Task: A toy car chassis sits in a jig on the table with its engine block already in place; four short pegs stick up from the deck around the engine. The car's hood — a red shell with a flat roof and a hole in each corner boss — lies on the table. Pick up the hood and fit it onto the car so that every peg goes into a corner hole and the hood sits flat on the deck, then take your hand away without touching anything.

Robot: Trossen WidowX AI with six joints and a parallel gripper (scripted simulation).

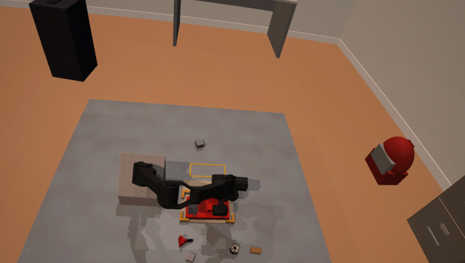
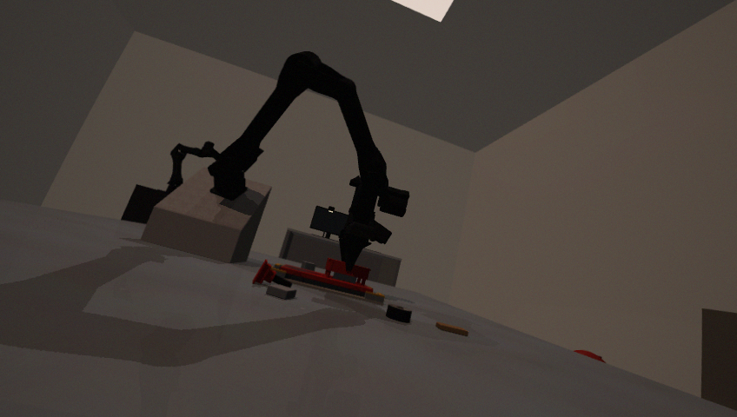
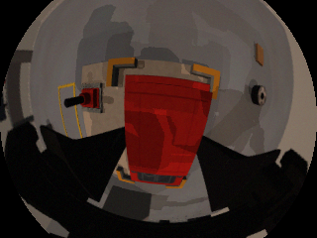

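Right now my gripper tip is 10 mm to the right of the grey engine block and 30 mm above it. From my gripper tip the other things lie so: red hood: 10 mm above; black post: 10 mm ahead, 130 mm to the left, 10 mm below; black wheel: 100 mm ahead, 180 mm to the right, 40 mm below.
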